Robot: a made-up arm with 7 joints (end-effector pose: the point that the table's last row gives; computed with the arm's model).
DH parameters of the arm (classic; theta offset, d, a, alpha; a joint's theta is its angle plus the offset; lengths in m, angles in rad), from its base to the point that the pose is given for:
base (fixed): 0 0.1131 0 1.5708
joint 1: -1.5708 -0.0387 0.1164 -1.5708
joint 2: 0 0.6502 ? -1.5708
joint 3: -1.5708 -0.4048 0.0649 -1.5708
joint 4: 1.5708 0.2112 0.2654 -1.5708
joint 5: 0 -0.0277 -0.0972 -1.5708
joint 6: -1.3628 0 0.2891 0
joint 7: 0.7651 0 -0.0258 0
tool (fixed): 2.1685 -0.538 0 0
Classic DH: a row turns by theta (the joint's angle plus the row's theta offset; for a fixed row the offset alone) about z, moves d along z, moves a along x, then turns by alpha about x.
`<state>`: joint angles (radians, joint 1 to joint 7).
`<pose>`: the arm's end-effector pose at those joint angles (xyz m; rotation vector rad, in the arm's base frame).
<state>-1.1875 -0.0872 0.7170 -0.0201 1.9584 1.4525 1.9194</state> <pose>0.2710 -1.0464 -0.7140 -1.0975 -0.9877 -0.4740</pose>
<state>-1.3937 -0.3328 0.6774 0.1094 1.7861 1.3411 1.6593</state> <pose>0.3734 -1.0471 -0.5406 -1.0505 -1.2540 -0.4689</pose>
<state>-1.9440 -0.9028 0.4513 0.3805 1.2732 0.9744 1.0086</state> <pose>0.5487 -0.7735 -0.3707 -0.1626 -1.8395 -0.8819</pose>
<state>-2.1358 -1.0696 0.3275 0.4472 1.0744 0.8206 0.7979</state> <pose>0.4929 -0.7333 -0.3752 0.2287 -1.8794 -1.2430</pose>
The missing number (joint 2, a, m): 0.0995
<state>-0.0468 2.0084 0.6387 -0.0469 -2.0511 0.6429 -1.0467</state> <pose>0.5348 0.1864 -0.1261 -1.9234 -1.1697 -0.2072</pose>
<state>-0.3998 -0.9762 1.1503 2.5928 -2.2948 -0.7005 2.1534</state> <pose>0.9689 -0.2691 -0.3185 -1.6355 -0.7982 0.9729</pose>
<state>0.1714 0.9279 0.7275 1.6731 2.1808 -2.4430 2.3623</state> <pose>-0.0529 -0.5466 -0.2456 -1.5675 1.6064 0.4006</pose>
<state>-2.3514 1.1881 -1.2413 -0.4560 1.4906 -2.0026 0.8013</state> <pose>-1.7151 -0.5191 -0.1696 -1.9325 0.3958 -0.7243</pose>
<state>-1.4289 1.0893 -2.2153 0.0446 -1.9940 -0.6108 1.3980</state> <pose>-0.4380 0.2455 -0.5293 0.7468 -1.9318 0.4798</pose>
